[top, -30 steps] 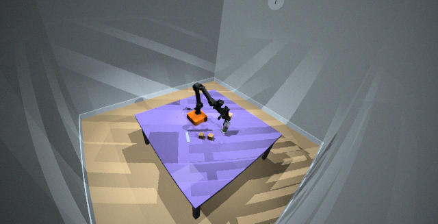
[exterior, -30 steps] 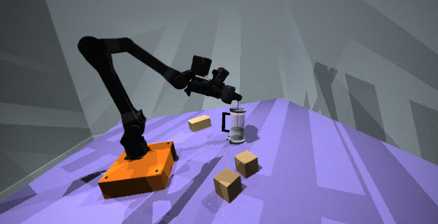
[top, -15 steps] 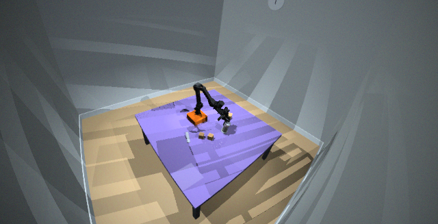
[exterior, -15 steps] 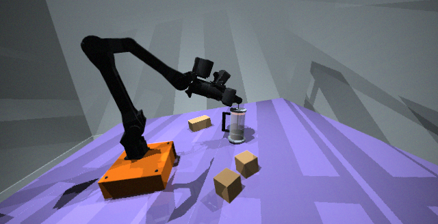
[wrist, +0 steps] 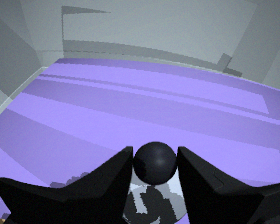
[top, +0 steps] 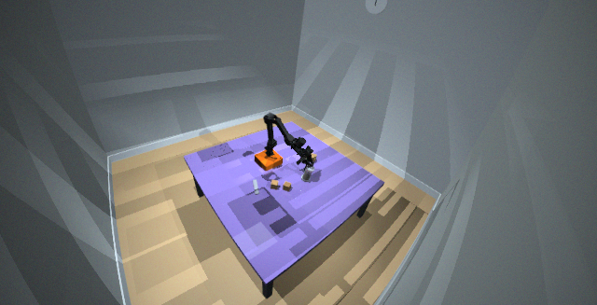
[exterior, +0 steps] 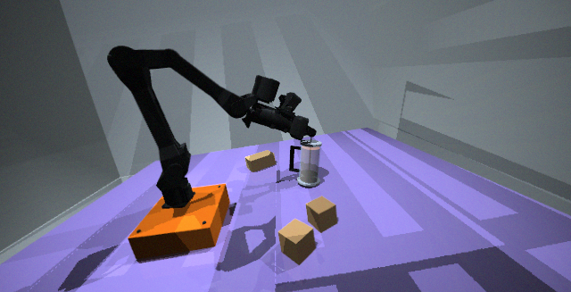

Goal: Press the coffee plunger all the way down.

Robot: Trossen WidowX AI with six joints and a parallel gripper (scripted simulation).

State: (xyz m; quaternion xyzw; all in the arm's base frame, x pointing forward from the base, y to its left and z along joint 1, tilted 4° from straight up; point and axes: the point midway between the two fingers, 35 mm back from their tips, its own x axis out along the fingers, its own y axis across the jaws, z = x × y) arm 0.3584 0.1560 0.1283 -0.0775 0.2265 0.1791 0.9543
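The glass coffee press is 80 mm below my gripper tip and 40 mm behind it.
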